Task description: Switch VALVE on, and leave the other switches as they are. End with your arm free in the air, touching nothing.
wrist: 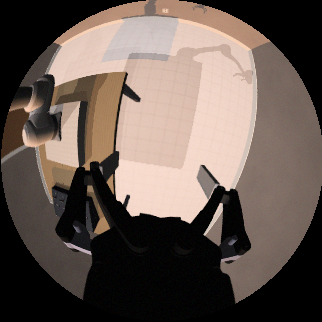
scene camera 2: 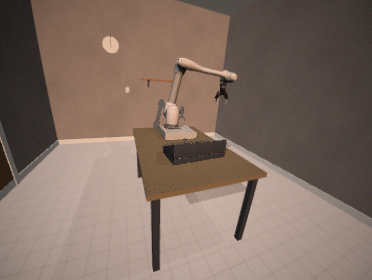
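Note:
You'd see the gripper [wrist: 158, 165] here, and there's a dark switch panel [scene camera 2: 184, 153] too, with another look at the panel [wrist: 58, 192] from the wrist.

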